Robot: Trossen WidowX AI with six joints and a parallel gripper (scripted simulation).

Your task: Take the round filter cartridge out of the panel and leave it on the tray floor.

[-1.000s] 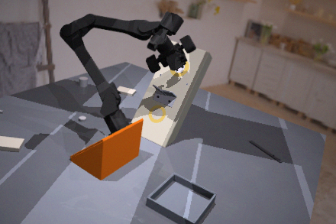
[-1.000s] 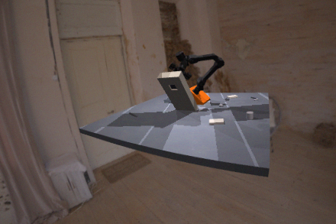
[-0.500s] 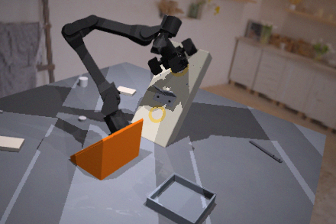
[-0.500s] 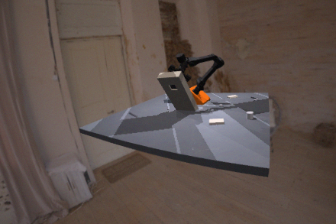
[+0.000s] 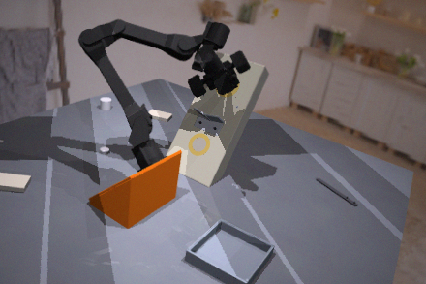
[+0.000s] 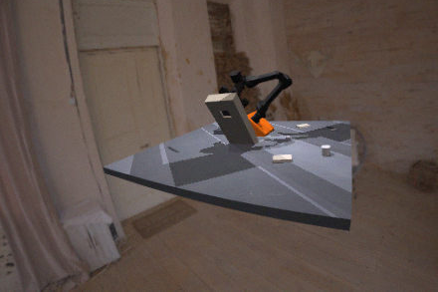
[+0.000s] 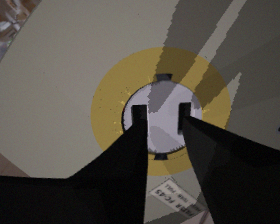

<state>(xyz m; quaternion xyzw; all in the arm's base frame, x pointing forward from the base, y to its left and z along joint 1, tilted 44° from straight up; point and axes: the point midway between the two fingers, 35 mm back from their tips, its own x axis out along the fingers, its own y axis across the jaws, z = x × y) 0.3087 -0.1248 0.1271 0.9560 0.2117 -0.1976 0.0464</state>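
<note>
The white round filter cartridge lies 20 mm ahead of my gripper tip and 10 mm below it. The rest, counted from my gripper tip: shallow grey tray (400 mm behind, 280 mm to the right, 250 mm below); then beige service panel (30 mm behind, 90 mm below).
</note>
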